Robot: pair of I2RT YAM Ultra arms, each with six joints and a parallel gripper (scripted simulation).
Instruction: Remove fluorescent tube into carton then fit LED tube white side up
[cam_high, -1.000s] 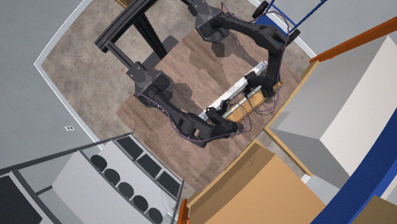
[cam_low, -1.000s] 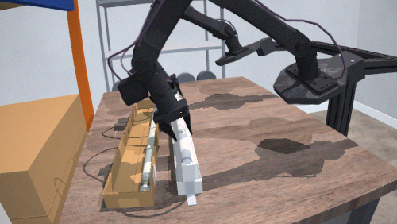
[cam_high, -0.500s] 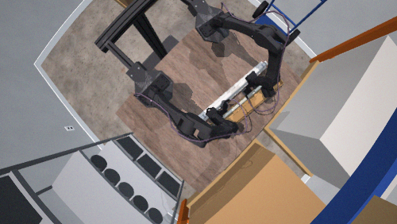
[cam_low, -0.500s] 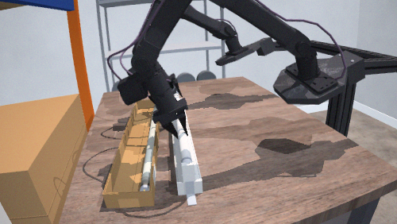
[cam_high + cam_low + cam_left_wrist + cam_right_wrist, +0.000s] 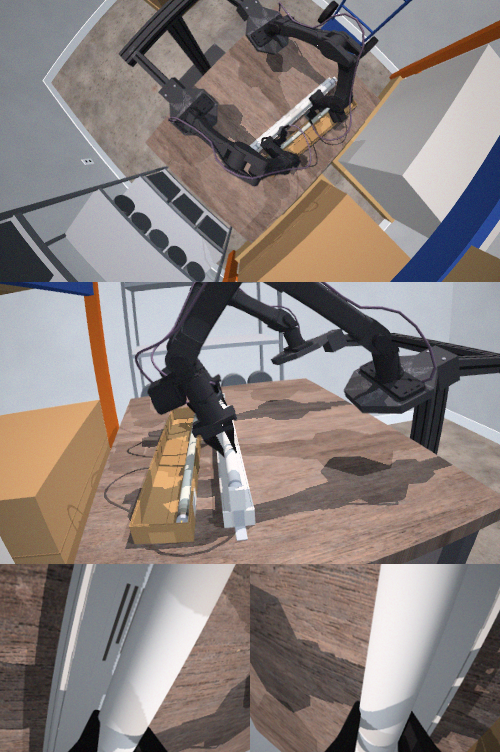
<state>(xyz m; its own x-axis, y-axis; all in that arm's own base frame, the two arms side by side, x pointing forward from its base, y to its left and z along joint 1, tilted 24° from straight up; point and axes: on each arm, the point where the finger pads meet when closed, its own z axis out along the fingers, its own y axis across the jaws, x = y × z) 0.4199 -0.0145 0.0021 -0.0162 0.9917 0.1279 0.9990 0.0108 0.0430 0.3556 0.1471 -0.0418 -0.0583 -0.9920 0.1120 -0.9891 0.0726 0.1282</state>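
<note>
The LED tube lies 120 mm to the right of my left hand and 20 mm behind it. From my left hand the other things lie so: old fluorescent tube (120 mm to the right, 80 mm ahead, 50 mm below); carton (130 mm to the right, 120 mm ahead, 40 mm below); grey light fixture (120 mm to the right, 20 mm behind, 10 mm below).
</note>
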